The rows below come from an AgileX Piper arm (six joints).
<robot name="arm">
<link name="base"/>
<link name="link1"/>
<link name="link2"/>
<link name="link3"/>
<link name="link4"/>
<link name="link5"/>
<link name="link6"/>
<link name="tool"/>
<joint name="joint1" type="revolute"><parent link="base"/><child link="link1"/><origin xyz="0.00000 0.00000 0.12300"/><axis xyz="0 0 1"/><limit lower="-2.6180" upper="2.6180"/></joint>
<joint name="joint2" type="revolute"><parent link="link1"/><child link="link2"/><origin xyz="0.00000 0.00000 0.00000" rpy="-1.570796 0.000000 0.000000"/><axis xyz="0 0 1"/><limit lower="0.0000" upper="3.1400"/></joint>
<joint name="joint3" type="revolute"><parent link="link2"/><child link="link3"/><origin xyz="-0.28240 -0.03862 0.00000"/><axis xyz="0 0 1"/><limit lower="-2.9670" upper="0.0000"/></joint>
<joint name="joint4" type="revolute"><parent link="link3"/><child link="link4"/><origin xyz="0.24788 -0.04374 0.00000" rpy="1.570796 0.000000 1.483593"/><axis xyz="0 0 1"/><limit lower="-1.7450" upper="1.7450"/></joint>
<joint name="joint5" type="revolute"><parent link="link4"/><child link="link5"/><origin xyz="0.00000 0.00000 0.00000" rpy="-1.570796 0.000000 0.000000"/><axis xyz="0 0 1"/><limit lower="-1.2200" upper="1.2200"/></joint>
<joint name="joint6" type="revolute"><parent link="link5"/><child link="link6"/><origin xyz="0.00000 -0.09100 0.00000" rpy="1.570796 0.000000 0.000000"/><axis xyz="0 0 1"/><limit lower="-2.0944" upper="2.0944"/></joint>
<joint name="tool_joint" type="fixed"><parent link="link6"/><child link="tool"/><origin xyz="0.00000 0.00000 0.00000"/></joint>
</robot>
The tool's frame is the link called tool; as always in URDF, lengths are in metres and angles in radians.
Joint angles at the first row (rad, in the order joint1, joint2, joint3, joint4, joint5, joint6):
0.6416 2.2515 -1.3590 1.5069 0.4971 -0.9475
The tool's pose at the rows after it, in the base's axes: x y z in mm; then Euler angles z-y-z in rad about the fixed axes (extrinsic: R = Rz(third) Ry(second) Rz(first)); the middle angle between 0 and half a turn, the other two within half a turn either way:
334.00 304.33 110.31 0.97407 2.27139 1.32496
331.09 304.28 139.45 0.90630 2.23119 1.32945
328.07 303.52 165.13 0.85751 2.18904 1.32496
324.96 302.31 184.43 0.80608 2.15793 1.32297
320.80 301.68 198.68 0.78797 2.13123 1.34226
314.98 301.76 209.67 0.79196 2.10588 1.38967
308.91 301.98 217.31 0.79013 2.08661 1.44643
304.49 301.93 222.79 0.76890 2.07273 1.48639
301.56 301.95 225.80 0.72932 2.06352 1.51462
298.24 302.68 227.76 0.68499 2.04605 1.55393
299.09 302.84 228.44 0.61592 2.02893 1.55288
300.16 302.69 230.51 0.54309 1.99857 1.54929
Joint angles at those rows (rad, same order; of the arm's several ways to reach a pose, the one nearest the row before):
0.6416 2.2102 -1.3590 1.4565 0.5073 -0.9495
0.6416 2.1435 -1.3590 1.4155 0.5323 -0.9517
0.6416 2.0854 -1.3590 1.4010 0.5492 -0.9559
0.6416 2.0413 -1.3590 1.3893 0.5623 -0.9733
0.6416 2.0092 -1.3590 1.3827 0.5894 -0.9792
0.6416 1.9853 -1.3590 1.3785 0.6387 -0.9830
0.6416 1.9690 -1.3590 1.3720 0.6939 -0.9982
0.6416 1.9572 -1.3590 1.3676 0.7333 -1.0281
0.6416 1.9511 -1.3590 1.3660 0.7609 -1.0759
0.6416 1.9496 -1.3590 1.3766 0.7991 -1.1450
0.6392 1.9515 -1.3590 1.4009 0.8045 -1.2329
0.6351 1.9515 -1.3572 1.4427 0.8134 -1.3361

